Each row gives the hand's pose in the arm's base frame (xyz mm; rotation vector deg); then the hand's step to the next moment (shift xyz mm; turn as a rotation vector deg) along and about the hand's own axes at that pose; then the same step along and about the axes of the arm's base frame.
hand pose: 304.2 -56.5 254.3 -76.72 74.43 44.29
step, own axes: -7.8 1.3 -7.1 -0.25 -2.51 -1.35
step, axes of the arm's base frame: -4.3 -4.5 8.6 2.06 -1.62 1.15
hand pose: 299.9 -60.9 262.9 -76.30 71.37 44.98
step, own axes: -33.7 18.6 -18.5 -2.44 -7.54 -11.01
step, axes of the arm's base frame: -29.2 -7.3 30.3 4.40 -11.16 6.33
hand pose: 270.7 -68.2 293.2 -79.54 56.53 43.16
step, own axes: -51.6 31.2 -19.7 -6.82 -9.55 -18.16
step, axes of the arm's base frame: -52.4 -10.9 34.1 3.47 -17.86 11.69
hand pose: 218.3 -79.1 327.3 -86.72 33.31 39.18
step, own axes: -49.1 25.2 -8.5 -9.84 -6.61 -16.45
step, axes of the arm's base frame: -51.4 -12.1 18.1 -0.85 -16.46 11.81
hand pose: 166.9 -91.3 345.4 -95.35 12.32 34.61
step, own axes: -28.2 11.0 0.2 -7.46 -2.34 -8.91
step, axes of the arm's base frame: -29.0 -7.4 4.6 -2.84 -9.57 6.40
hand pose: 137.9 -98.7 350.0 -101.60 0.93 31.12
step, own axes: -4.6 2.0 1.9 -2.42 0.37 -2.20
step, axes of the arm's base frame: -5.3 -0.1 -0.5 -1.49 -2.78 0.92
